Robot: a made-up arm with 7 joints.
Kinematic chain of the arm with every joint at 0, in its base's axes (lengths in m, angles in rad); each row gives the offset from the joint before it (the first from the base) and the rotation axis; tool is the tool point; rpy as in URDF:
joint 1: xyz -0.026 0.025 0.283 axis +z
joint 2: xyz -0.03 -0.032 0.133 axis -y
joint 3: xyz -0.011 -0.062 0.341 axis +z
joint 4: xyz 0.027 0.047 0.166 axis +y
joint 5: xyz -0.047 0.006 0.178 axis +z
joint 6: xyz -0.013 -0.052 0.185 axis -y
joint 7: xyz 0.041 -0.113 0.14 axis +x
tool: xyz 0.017 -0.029 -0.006 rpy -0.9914 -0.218 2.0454
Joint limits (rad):
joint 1: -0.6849..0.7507
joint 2: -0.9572..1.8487
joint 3: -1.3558..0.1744
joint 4: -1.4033..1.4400
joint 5: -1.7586..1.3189
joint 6: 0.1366..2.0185
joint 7: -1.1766..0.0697
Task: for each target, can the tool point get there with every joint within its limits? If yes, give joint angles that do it. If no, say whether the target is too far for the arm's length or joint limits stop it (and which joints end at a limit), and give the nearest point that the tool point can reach.
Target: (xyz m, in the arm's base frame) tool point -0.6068 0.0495 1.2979
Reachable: yes | joints -0.4107 0.3676 -0.1561 -0.0326 -0.0267 0.8597 -0.5530
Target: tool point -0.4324 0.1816 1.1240
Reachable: yes | joints 0.4258 -0.0253 -1.0990 -0.8233 -0.6693 0.6496 -0.2171
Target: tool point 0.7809 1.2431 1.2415
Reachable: no: too far | nearest point 0.5719 0.6956 0.9545 | short by 0.653 m
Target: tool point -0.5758 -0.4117 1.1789
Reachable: yes | joints 0.0356 0.7471 -0.7124 0.8592 0.1546 1.0306 -0.5331
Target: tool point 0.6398 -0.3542 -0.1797
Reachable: no: joint limits stop it (at a limit: joint 2, joint 4, joint 5, joint 7) | nearest point 0.5551 -0.3059 0.2113 | short by 0.403 m
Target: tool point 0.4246 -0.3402 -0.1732
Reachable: no: joint limits stop it (at a limit: joint 2, joint 4, joint 5, joint 6) | nearest point 0.4800 -0.3851 0.2110 | short by 0.391 m
